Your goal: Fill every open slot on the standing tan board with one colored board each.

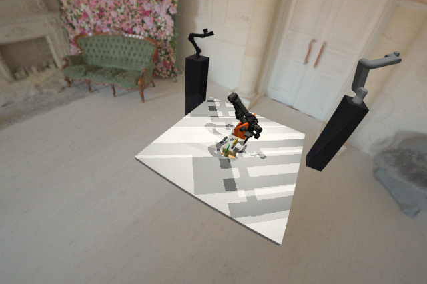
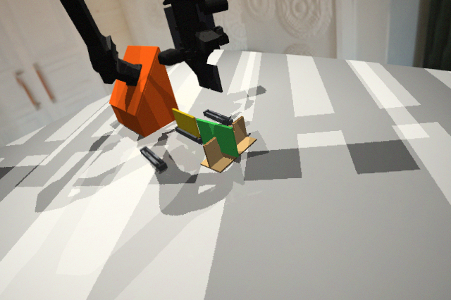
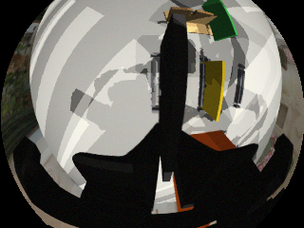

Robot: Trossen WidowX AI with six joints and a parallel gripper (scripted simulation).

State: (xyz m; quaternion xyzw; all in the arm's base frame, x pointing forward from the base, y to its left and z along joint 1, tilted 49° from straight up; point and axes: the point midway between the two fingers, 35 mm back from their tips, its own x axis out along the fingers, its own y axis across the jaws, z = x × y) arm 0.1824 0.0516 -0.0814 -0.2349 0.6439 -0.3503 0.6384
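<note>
Right now the tan board is 16 cm ahead of my gripper tip, 11 cm to the right of it and 9 cm below it. Also, from my gripper tip: yellow board (10 cm to the right, 9 cm below, 2 cm ahead); then green board (16 cm ahead, 13 cm to the right, 7 cm below); then black board (3 cm ahead).
</note>
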